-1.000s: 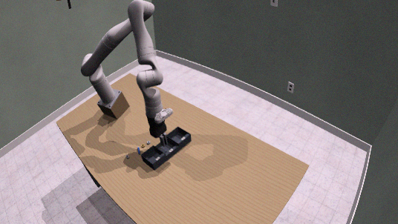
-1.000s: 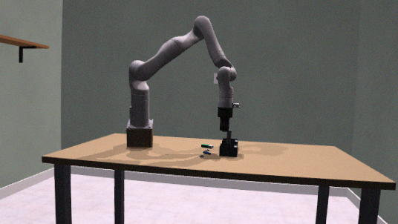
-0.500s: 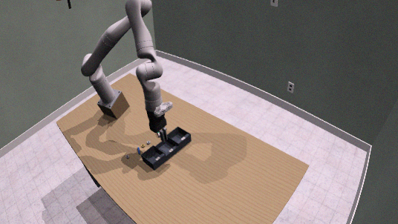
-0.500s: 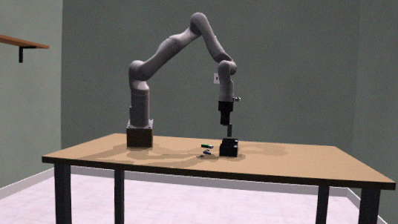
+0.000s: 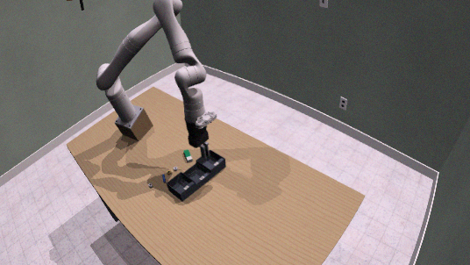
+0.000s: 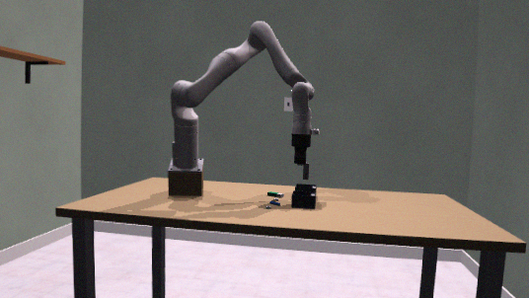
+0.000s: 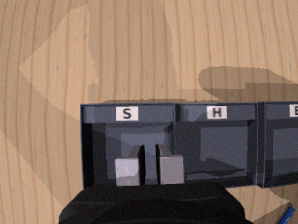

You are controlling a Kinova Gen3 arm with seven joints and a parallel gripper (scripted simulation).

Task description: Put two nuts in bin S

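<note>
Right now my hand is 140 mm to the left of the brass-coloured nut, 90 mm past it and 90 mm above it. The rest, counted from my hand: blue rod: 170 mm to the right, 90 mm below, 80 mm behind; then bin: 70 mm below, 60 mm to the right, 10 mm ahead.
</note>
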